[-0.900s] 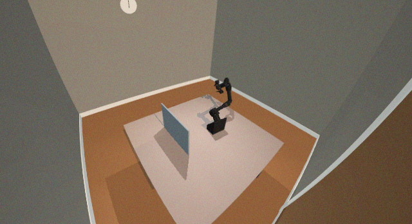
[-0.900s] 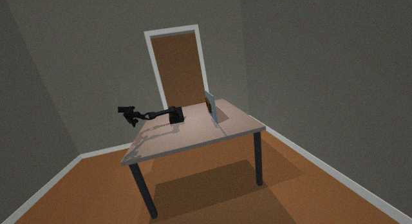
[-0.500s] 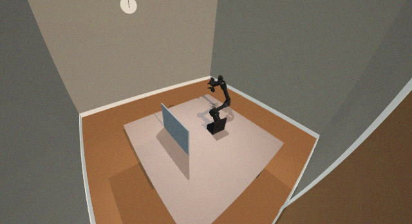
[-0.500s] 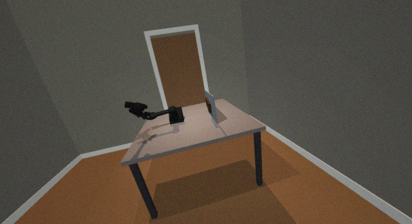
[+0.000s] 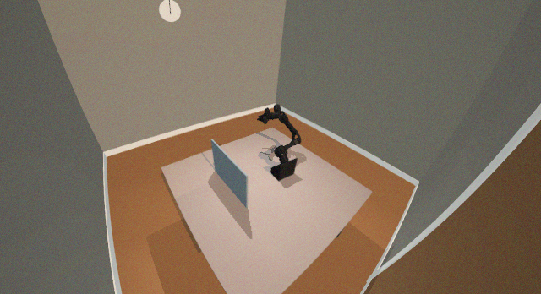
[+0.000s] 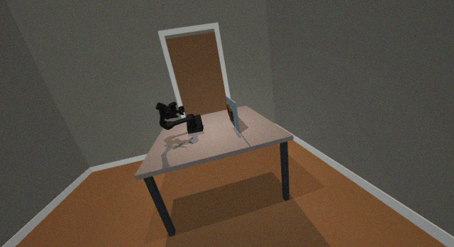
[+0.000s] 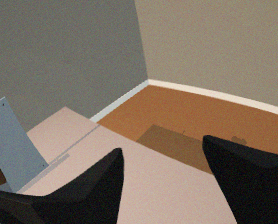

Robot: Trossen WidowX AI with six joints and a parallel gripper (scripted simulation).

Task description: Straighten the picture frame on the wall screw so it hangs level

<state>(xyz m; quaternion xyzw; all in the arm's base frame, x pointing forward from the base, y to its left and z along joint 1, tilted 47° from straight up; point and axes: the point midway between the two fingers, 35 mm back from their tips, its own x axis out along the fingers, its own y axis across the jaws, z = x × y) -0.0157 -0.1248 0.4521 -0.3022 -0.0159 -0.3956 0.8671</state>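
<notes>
The picture frame lies 450 mm ahead of my gripper tip, 350 mm to the left of it and 160 mm below it. From my gripper tip the other things lie so: wall panel (460 mm ahead, 350 mm to the left, 170 mm below).
</notes>
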